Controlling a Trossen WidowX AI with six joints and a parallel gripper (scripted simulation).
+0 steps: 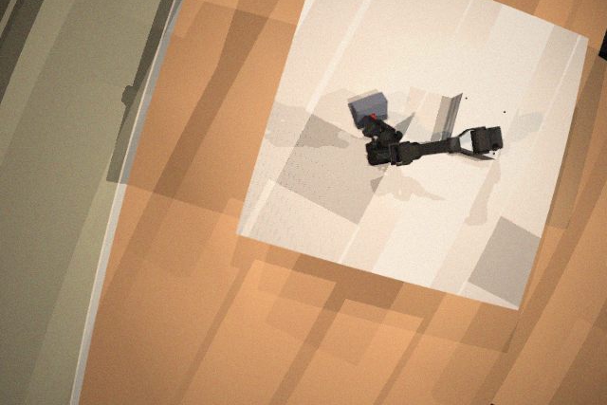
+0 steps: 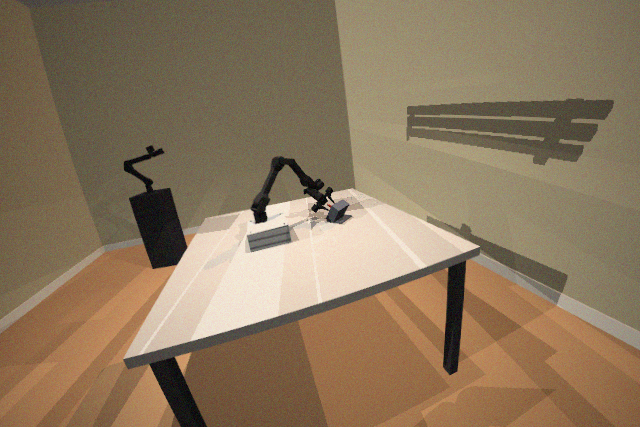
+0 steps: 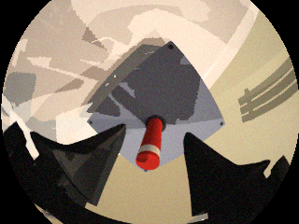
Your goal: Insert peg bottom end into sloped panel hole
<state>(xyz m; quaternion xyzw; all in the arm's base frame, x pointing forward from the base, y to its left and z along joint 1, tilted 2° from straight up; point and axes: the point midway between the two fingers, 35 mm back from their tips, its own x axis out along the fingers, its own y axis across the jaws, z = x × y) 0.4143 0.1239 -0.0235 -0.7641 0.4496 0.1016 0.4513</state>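
The red peg is 1 cm behind my gripper tip, 1 cm to the left of it and 1 cm above it. From my gripper tip the other things lie so: grey sloped panel: 3 cm ahead, 3 cm to the right, 2 cm below.
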